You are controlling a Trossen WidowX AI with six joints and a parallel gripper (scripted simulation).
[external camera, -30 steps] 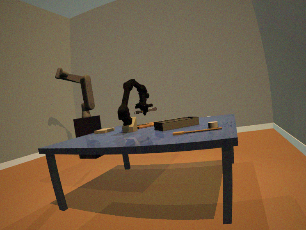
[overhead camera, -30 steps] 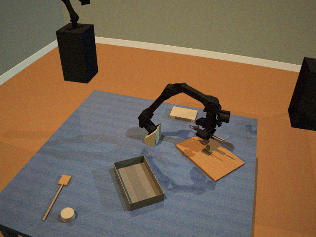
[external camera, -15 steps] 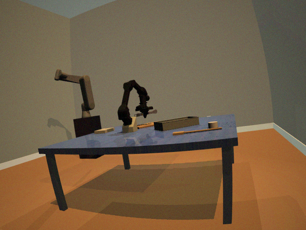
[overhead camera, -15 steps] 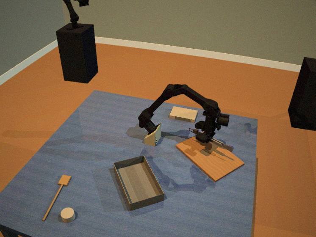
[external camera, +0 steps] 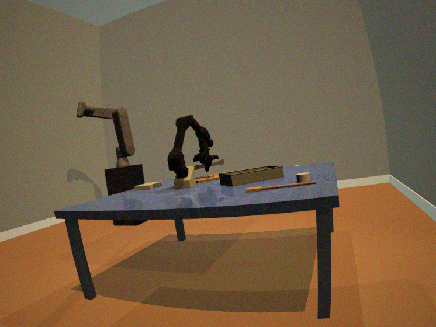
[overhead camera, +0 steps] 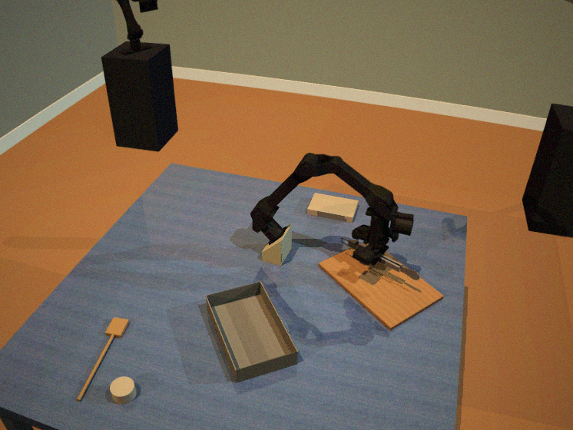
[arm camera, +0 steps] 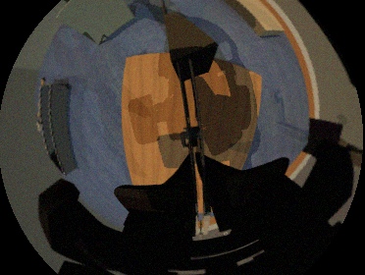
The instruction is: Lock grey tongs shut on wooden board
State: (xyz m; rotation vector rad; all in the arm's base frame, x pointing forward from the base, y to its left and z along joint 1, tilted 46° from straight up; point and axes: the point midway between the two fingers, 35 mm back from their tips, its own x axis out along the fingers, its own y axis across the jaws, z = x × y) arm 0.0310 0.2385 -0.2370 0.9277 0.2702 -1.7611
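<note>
My gripper tip is now 40 mm above the wooden board, 30 mm to the right of it and 30 mm short of it. Round my gripper tip: pale block (340 mm behind, 190 mm to the right, 40 mm below); then roasting tin (360 mm ahead, 320 mm to the right, 20 mm below).
</note>
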